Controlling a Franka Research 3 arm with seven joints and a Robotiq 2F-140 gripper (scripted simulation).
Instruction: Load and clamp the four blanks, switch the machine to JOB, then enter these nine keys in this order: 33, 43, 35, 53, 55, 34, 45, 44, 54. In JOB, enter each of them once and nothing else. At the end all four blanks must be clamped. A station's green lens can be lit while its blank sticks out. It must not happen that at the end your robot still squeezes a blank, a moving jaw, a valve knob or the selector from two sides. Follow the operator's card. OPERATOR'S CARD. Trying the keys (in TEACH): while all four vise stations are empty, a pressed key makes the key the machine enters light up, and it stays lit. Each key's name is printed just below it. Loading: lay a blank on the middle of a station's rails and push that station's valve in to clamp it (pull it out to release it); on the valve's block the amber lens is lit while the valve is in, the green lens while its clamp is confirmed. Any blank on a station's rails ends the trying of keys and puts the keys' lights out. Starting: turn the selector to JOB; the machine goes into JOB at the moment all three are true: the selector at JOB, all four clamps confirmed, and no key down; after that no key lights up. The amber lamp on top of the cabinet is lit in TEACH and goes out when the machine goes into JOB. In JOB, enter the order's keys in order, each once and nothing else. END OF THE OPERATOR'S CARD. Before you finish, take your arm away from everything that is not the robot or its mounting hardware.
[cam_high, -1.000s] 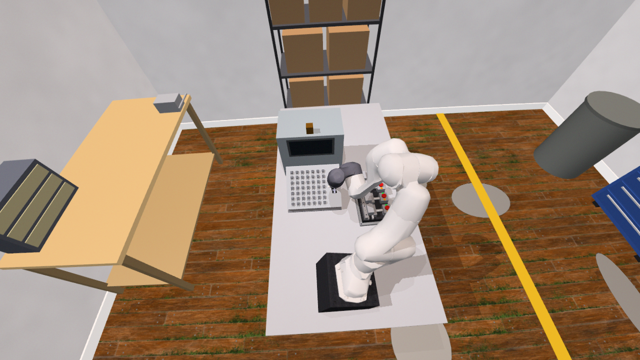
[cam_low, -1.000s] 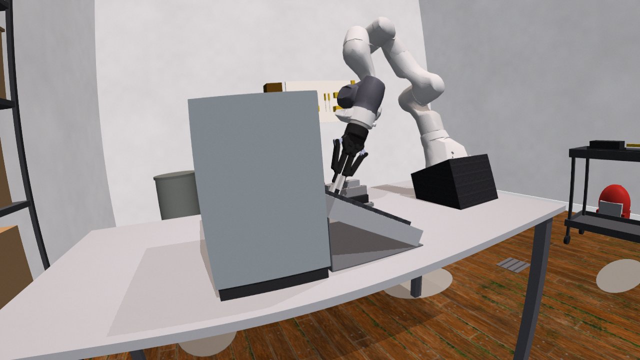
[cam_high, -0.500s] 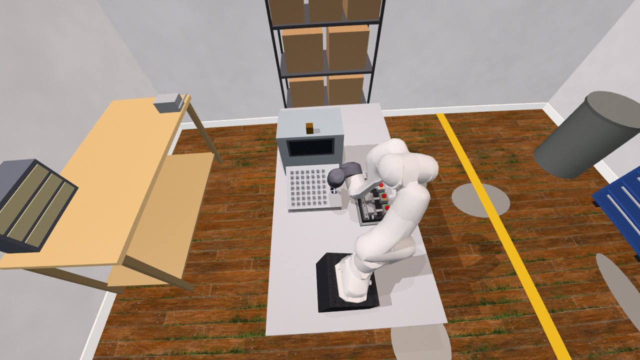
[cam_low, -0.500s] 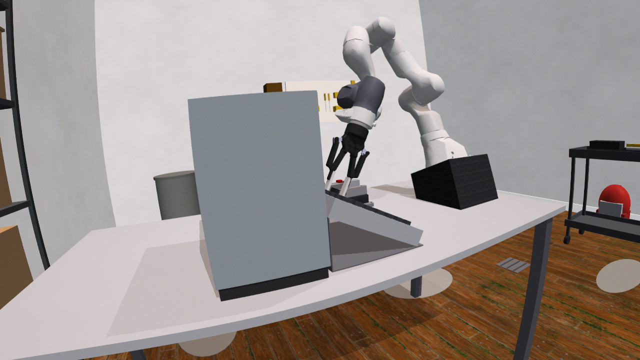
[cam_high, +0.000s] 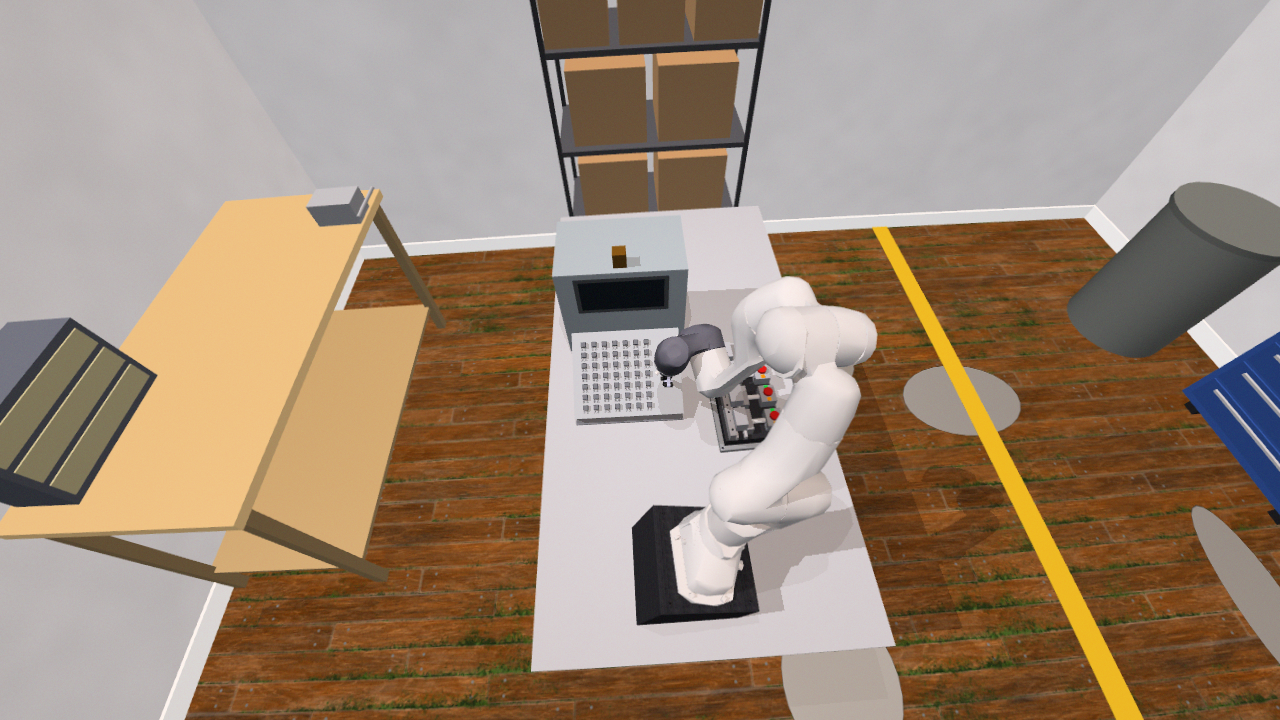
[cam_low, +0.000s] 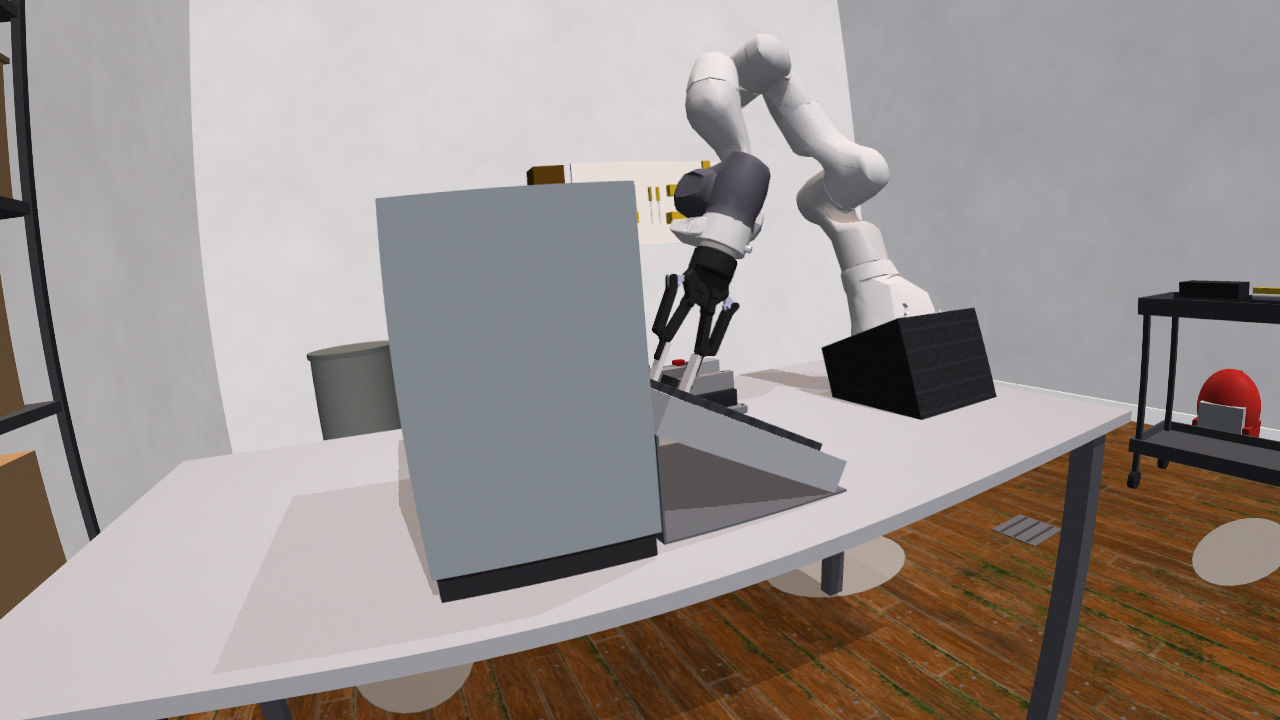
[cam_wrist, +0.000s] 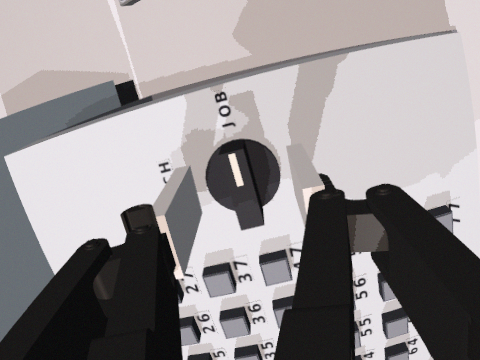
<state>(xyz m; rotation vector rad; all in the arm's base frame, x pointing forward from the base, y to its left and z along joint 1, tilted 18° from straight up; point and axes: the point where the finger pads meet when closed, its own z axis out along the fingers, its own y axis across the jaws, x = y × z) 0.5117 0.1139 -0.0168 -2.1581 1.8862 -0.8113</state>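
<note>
Now: the selector knob 1 cm ahead of my hand and 2 cm below it. The rest, counted from my hand: keypad: 3 cm ahead, 12 cm to the left, 7 cm below.
</note>
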